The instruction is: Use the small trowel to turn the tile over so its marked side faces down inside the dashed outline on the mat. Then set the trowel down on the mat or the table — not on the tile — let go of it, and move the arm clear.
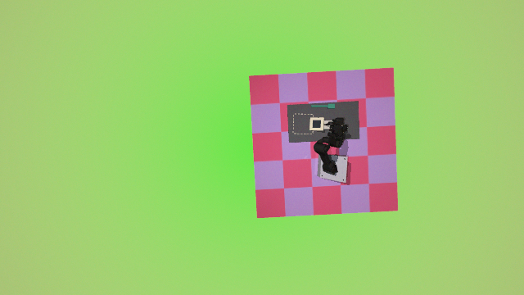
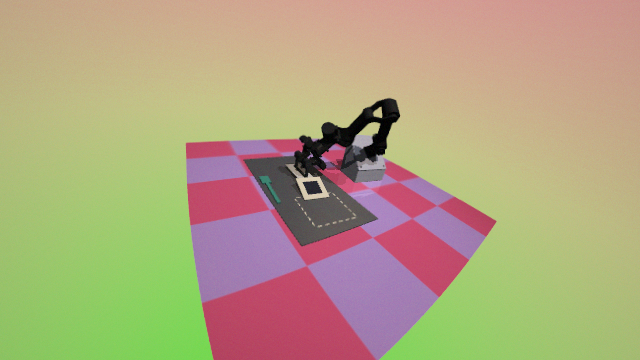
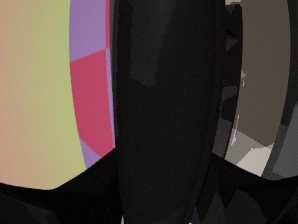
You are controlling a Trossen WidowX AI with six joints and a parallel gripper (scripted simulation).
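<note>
Right now my gripper tip is 110 mm to the right of the cream tile and 50 mm above it. From my gripper tip the other things lie so: green trowel: 150 mm ahead, 10 mm to the left, 70 mm below; then dark mat: 10 mm ahead, 40 mm to the left, 90 mm below.
</note>
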